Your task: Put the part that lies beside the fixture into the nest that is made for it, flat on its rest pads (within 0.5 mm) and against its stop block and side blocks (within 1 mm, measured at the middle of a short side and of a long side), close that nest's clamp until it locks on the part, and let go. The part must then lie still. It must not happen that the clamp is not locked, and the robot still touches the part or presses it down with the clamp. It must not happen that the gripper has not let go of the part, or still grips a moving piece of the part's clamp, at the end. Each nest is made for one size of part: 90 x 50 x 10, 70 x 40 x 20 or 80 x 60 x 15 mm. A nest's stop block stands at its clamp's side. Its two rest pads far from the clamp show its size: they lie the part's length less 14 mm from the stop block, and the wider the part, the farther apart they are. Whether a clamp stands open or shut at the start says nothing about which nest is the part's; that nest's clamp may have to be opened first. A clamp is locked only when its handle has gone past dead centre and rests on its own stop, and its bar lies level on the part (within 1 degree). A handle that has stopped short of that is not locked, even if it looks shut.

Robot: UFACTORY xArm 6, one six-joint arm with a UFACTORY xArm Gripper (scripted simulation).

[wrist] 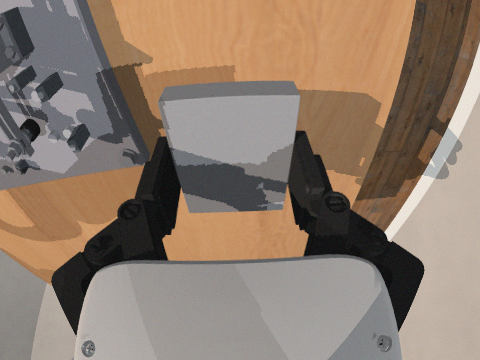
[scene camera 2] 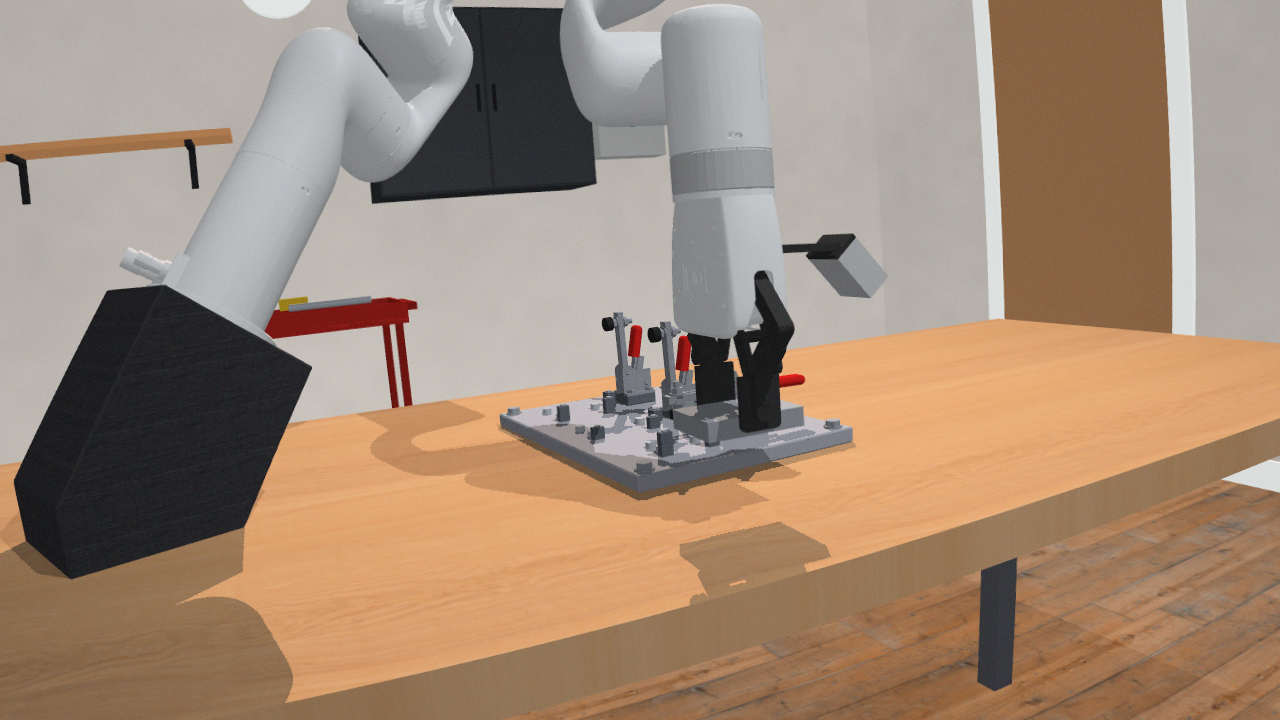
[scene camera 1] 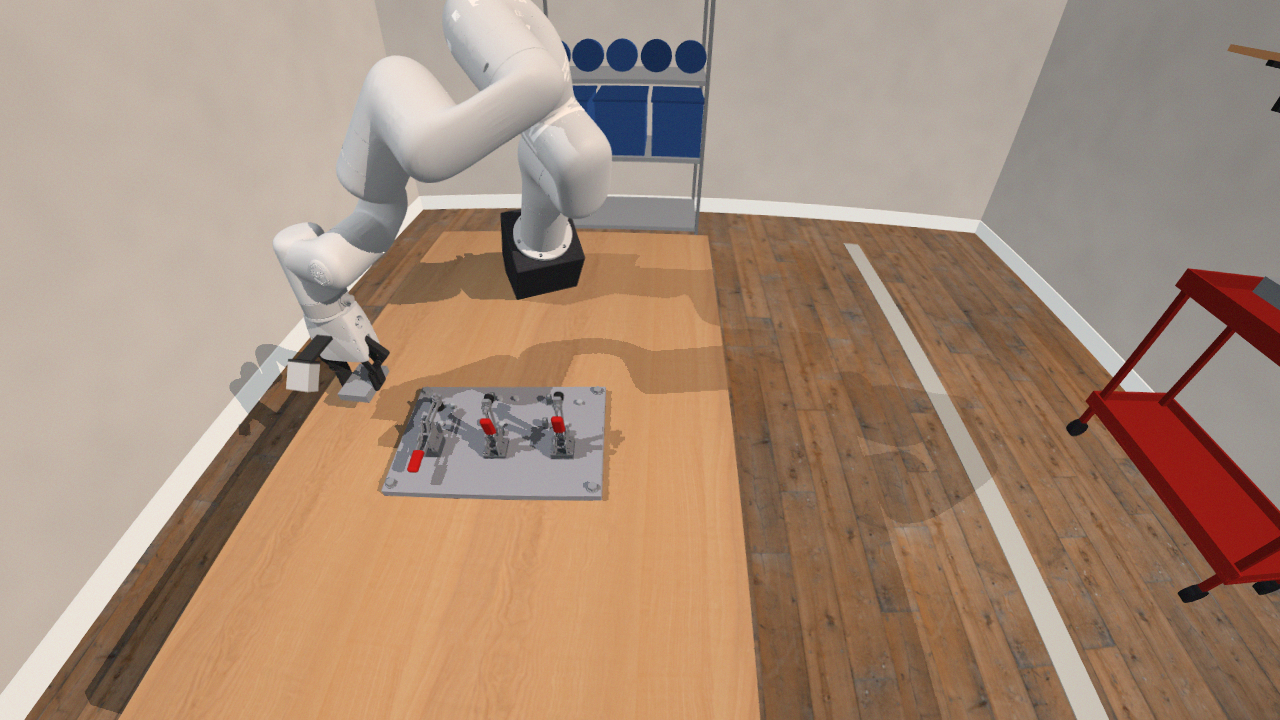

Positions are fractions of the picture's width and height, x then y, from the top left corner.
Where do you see a grey fixture plate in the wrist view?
0.14, 0.12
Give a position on a grey block part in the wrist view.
0.48, 0.40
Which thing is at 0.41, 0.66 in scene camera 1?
A grey fixture plate.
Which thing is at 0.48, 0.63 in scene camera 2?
A grey fixture plate.
